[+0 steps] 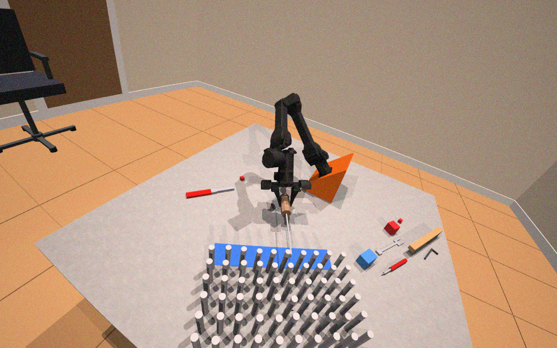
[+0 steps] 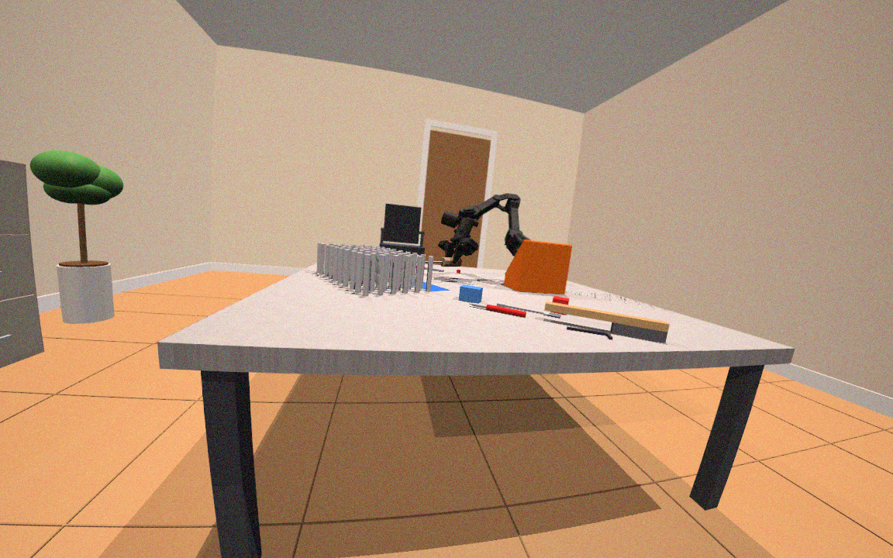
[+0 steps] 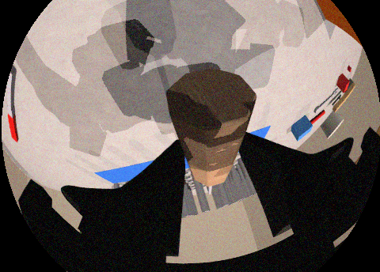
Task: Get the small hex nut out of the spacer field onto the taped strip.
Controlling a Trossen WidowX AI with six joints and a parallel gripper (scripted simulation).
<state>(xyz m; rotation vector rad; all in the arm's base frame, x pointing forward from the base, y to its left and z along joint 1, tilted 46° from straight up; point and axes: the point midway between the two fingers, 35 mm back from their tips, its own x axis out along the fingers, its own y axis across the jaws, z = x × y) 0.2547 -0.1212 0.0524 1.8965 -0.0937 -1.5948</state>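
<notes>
My gripper tip is 18 cm short of the blue taped strip, 3 cm to the right of it and 7 cm above it. The rest, counted from my gripper tip: blue cube: 5 cm ahead, 35 cm to the left, 5 cm below; then red screwdriver: 5 cm ahead, 45 cm to the left, 6 cm below; then hook tool: 9 cm ahead, 4 cm to the left.
</notes>
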